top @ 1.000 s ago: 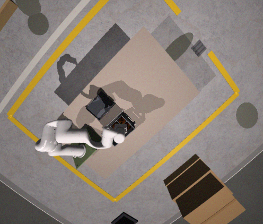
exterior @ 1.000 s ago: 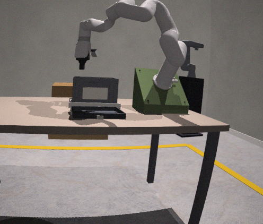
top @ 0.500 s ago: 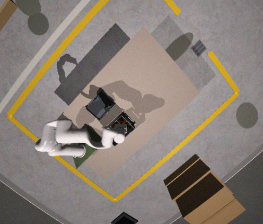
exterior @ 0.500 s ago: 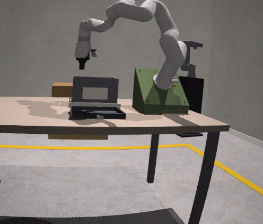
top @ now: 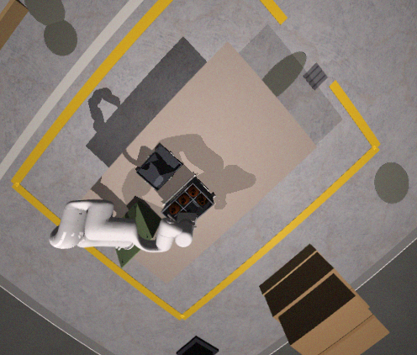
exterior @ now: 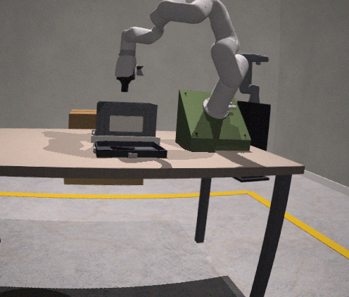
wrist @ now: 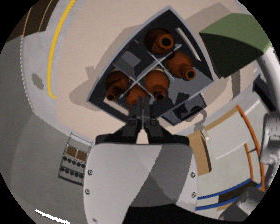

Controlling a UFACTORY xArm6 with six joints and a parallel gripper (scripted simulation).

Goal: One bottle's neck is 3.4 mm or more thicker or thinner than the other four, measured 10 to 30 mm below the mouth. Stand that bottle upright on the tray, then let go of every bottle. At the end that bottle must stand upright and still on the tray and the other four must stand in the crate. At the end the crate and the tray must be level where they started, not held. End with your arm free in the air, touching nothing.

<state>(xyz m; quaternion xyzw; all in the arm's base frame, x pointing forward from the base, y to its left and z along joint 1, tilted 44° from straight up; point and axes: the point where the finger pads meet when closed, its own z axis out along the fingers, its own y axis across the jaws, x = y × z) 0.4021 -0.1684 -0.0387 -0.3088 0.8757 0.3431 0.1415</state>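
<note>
The glass bottle lies 160 mm below my hand, 90 mm behind it and 30 mm to the right of it. From my hand the other things lie so: dark crate: 160 mm below, 10 mm to the left, 10 mm behind; then flat dark tray: 300 mm to the left, 230 mm below, 30 mm ahead.
</note>
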